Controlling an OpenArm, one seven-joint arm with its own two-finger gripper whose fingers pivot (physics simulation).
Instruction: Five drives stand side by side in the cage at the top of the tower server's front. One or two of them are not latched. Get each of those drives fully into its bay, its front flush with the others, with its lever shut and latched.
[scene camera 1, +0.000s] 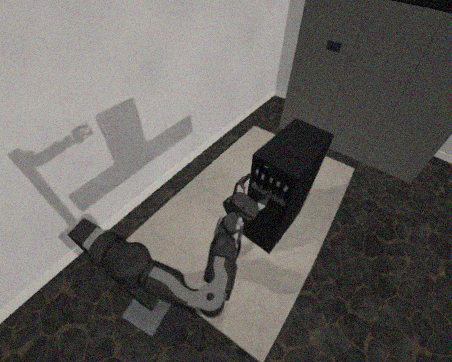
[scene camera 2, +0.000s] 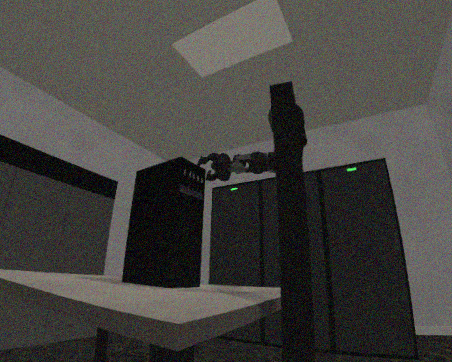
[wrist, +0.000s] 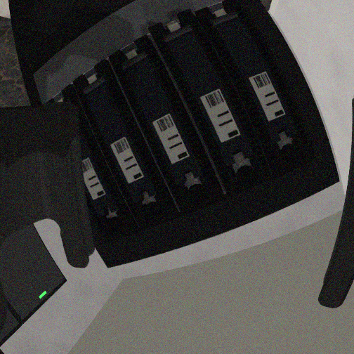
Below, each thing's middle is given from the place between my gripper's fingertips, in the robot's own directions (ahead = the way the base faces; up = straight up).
The black tower server (scene camera 2: 164, 243) is 220 mm ahead of my hand, 70 mm to the right of it and 220 mm below it.
